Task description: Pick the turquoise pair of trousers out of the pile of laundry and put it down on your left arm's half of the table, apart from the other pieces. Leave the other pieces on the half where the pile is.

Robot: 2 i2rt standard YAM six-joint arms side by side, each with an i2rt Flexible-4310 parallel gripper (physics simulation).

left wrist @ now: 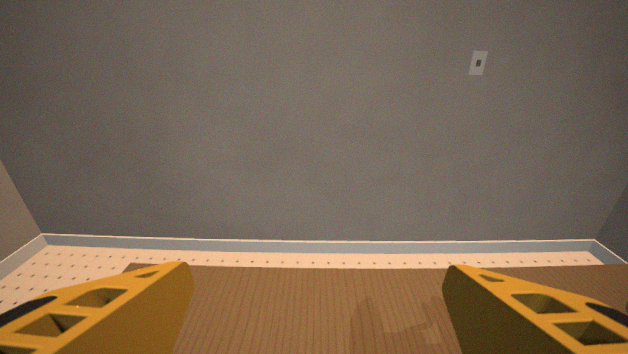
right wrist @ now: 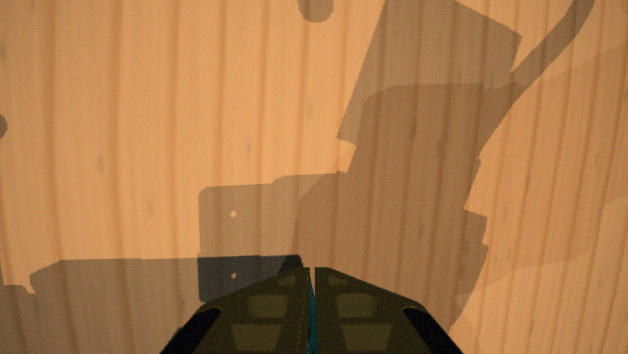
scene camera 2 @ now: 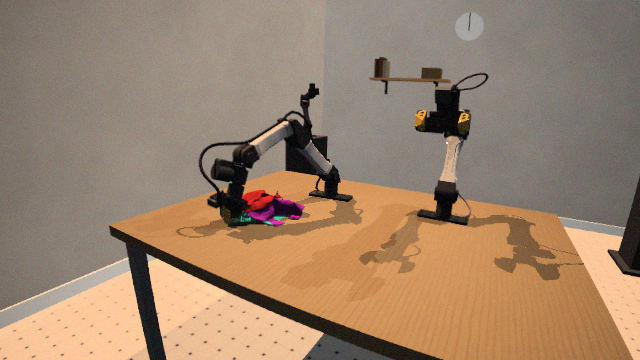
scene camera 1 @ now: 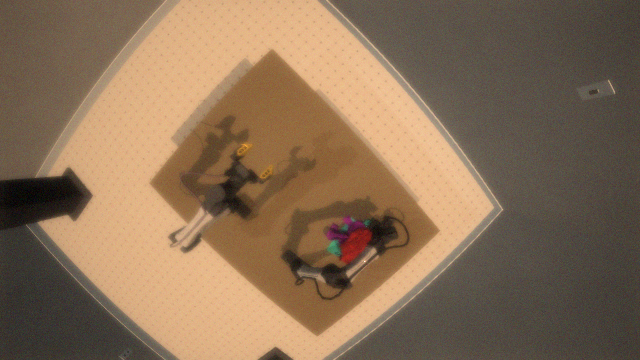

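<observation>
The turquoise trousers [scene camera 1: 333, 248] [scene camera 2: 244, 219] [right wrist: 313, 325] lie mostly under the other pieces, with parts showing at the pile's edges. My right gripper [scene camera 2: 227, 216] [right wrist: 312, 279] is low at the pile's edge, shut with a thin strip of turquoise cloth between its fingers. Its fingers are hidden under the arm in scene camera 1. A red piece [scene camera 1: 356, 245] [scene camera 2: 259, 200] lies on top, and a purple piece [scene camera 1: 337, 233] [scene camera 2: 287, 208] lies beside it over the turquoise cloth. My left gripper [scene camera 1: 256, 161] [scene camera 2: 442, 122] [left wrist: 317, 276] is open and empty, high above the table.
The pile rests on the wooden table [scene camera 1: 280, 90] [scene camera 2: 450, 300], on the right arm's half. The right arm's links pass close over the pile's side in scene camera 1. Shadows of both arms fall across the table. A wall shelf [scene camera 2: 410, 79] hangs behind.
</observation>
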